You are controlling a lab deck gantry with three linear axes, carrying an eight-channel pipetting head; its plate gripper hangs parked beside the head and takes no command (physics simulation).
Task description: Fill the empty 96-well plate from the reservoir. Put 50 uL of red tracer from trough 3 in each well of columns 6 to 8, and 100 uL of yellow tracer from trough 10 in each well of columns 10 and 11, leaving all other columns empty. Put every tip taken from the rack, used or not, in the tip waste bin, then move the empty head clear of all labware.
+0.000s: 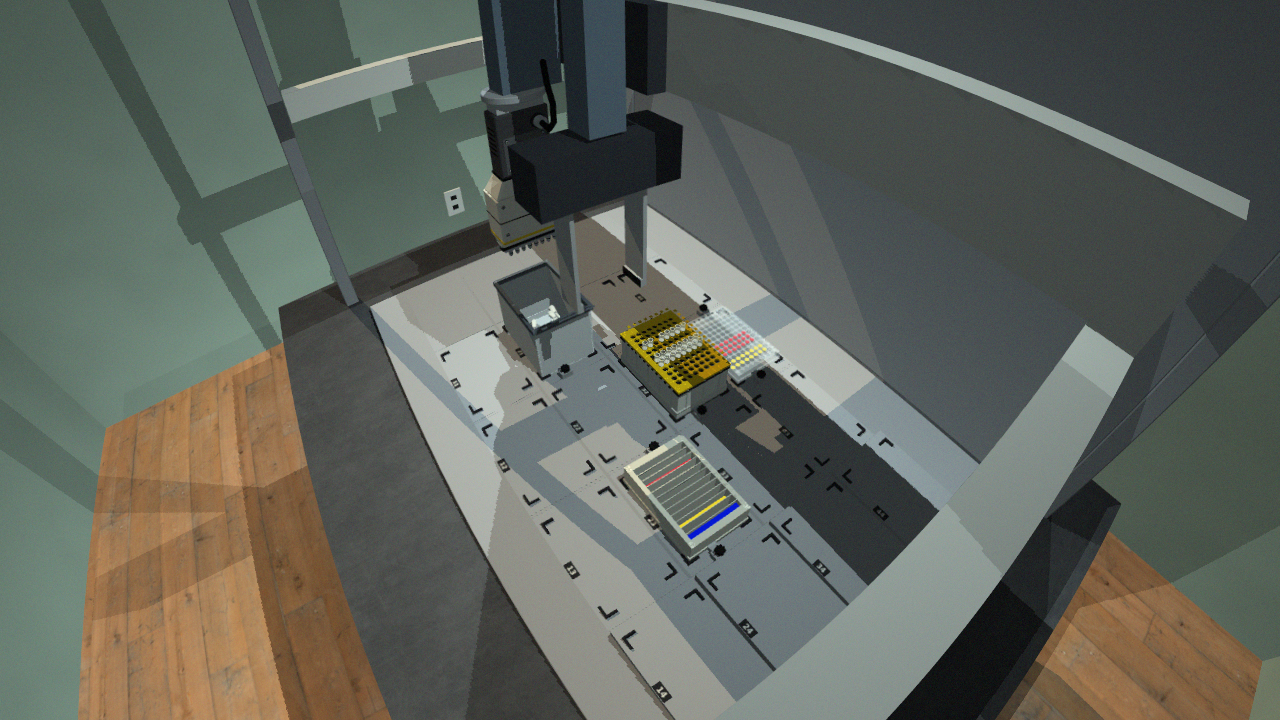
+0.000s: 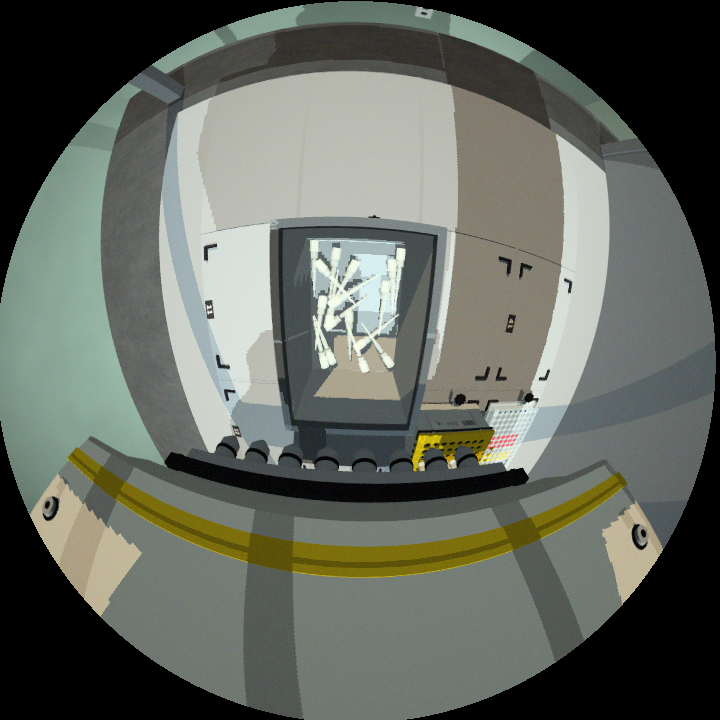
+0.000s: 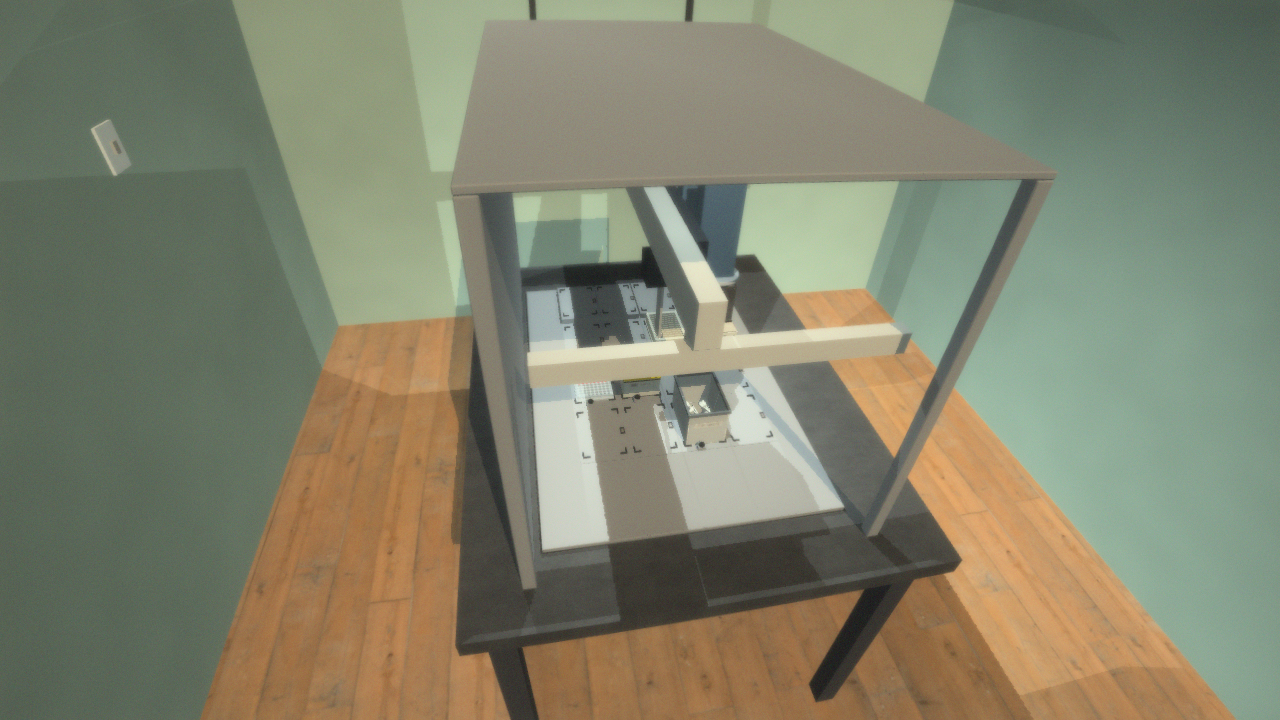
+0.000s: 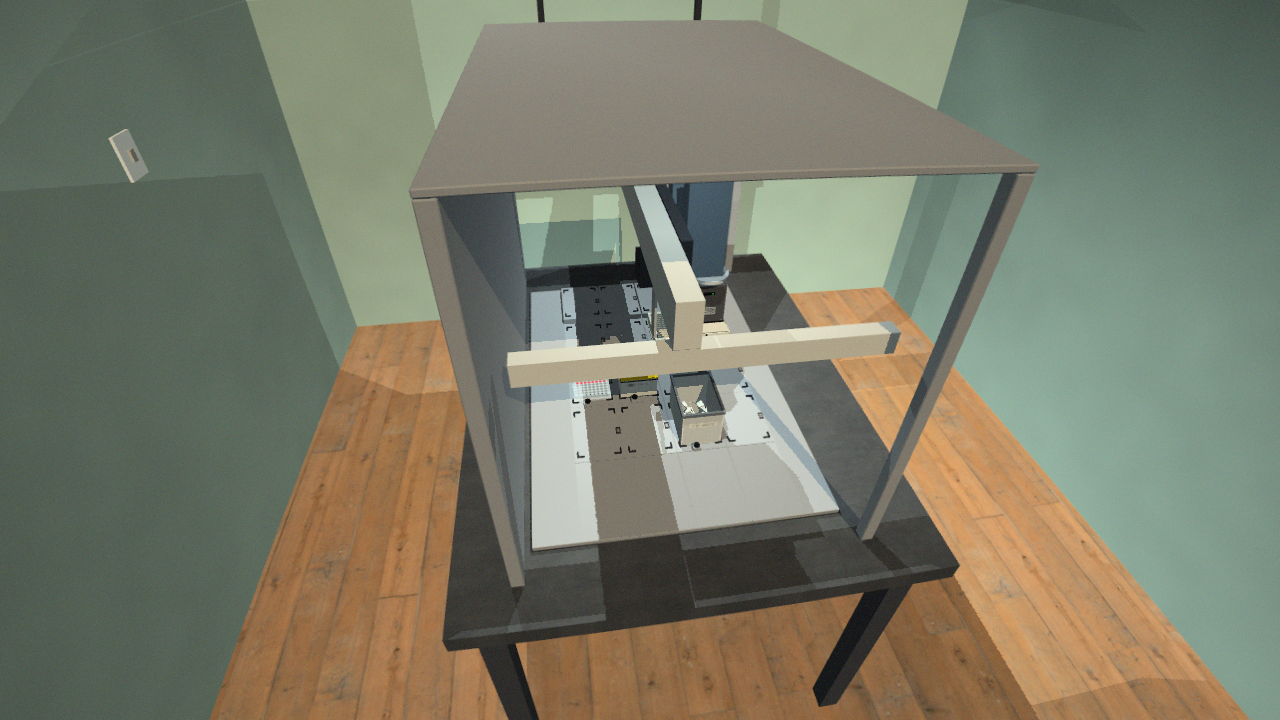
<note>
In view: a dark back wall [image 1: 967, 341] and a roof panel [image 4: 543, 106].
The dark back wall shows as well in image 2 [image 2: 634, 405] and in image 4 [image 4: 484, 232].
</note>
